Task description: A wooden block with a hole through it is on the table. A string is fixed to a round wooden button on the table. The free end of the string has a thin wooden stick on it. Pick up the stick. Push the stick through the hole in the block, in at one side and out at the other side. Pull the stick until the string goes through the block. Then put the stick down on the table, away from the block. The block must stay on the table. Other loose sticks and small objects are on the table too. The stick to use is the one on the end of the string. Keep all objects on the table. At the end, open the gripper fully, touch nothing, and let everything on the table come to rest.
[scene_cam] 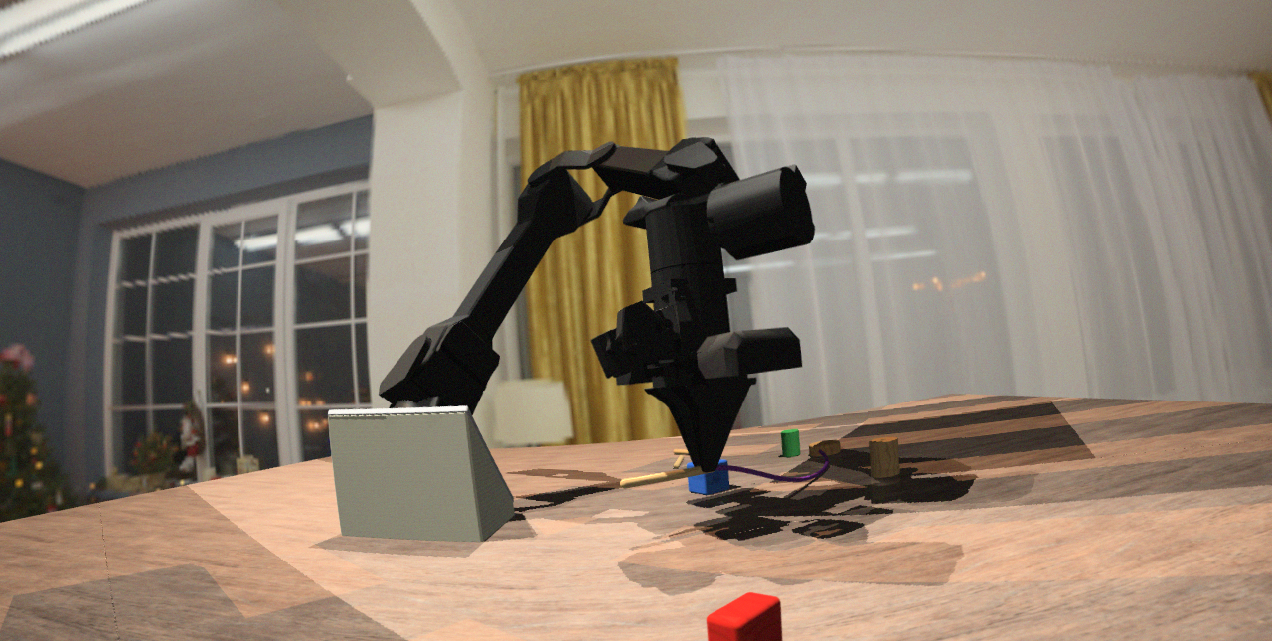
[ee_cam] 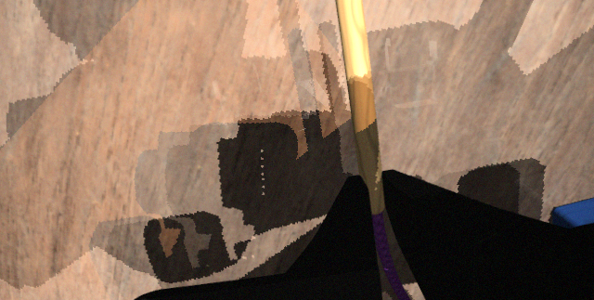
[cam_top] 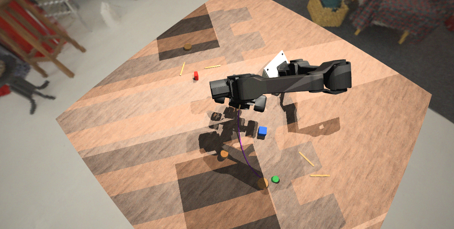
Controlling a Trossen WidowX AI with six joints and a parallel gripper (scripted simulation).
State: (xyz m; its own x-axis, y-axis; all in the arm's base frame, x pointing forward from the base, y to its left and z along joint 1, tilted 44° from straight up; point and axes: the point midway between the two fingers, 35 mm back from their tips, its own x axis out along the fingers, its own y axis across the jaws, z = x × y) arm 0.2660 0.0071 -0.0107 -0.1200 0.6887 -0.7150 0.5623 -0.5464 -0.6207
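My gripper tip is now 1 cm to the left of the thin wooden stick and 1 cm past it. From my gripper tip the other things lie so: wooden cylinder 17 cm ahead, 9 cm to the left, 3 cm below; then blue block 13 cm to the left, 3 cm below, 1 cm behind; then red block 26 cm to the right, 3 cm ahead, 2 cm below.
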